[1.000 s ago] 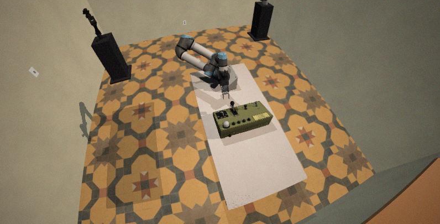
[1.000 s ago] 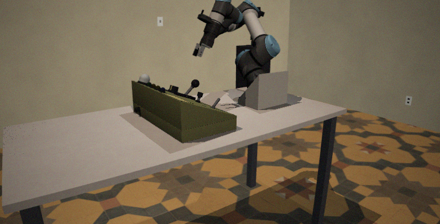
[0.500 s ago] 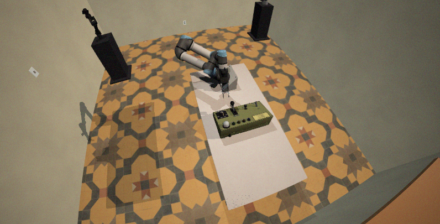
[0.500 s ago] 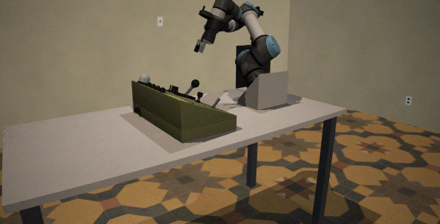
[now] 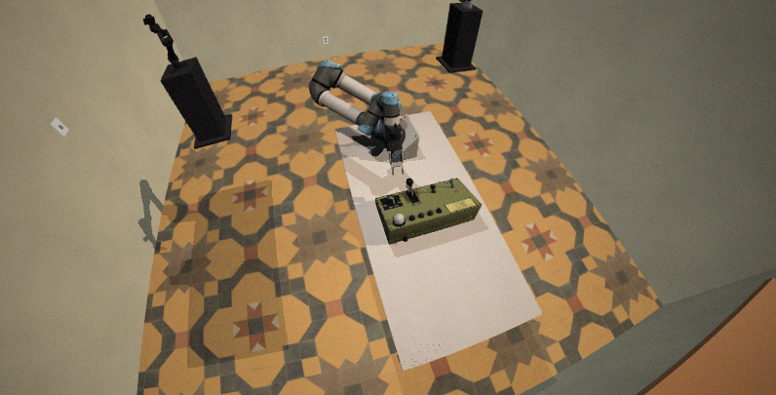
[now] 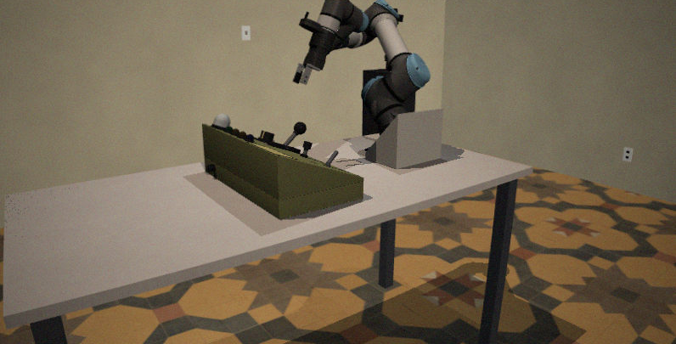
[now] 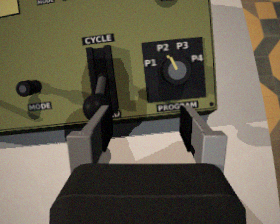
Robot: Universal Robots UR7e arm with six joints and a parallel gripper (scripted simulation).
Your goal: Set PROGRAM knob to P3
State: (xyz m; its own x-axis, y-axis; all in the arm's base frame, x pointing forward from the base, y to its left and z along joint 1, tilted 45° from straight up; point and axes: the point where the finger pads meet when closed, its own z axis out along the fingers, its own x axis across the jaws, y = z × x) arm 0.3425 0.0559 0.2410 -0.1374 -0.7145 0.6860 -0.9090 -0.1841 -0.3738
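Right now my hand is 180 mm above the ball-topped lever, 80 mm short of it and 60 mm to the right of it. Round my hand: black mode knob 180 mm to the left, 180 mm below, 110 mm ahead; then thin lever 300 mm to the left, 190 mm below, 110 mm ahead; then olive console 210 mm below, 140 mm ahead, 120 mm to the left.
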